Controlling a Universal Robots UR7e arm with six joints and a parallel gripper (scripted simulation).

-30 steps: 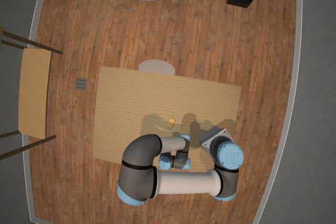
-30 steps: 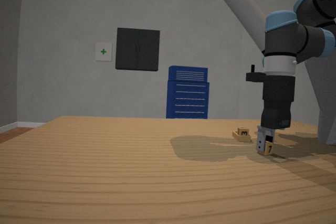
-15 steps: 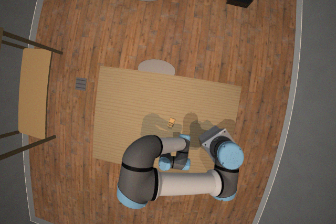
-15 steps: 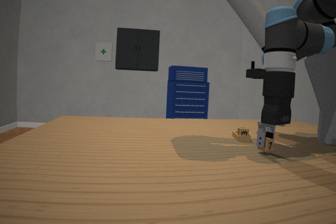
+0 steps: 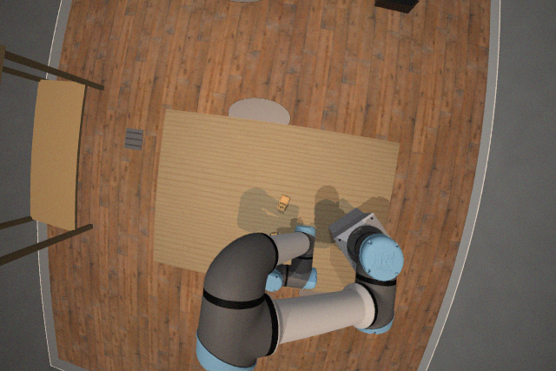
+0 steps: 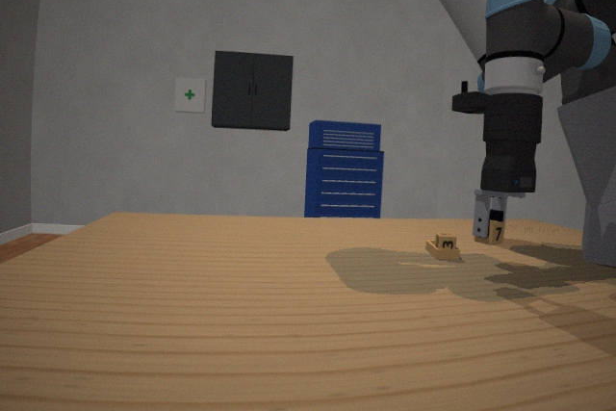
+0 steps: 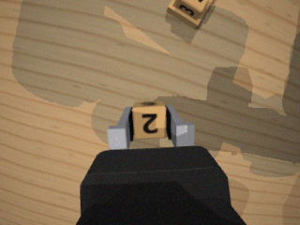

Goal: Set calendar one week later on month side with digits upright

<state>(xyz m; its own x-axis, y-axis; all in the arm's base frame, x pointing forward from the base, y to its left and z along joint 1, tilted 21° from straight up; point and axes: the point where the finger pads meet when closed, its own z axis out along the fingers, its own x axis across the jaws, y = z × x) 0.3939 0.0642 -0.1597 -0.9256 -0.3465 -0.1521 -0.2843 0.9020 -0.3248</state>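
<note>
Right now the wooden calendar tray is 15 cm to the right of my hand, 8 cm below it and 2 cm behind it. From my hand the other things lie so: wooden date cube (1 cm below).
</note>
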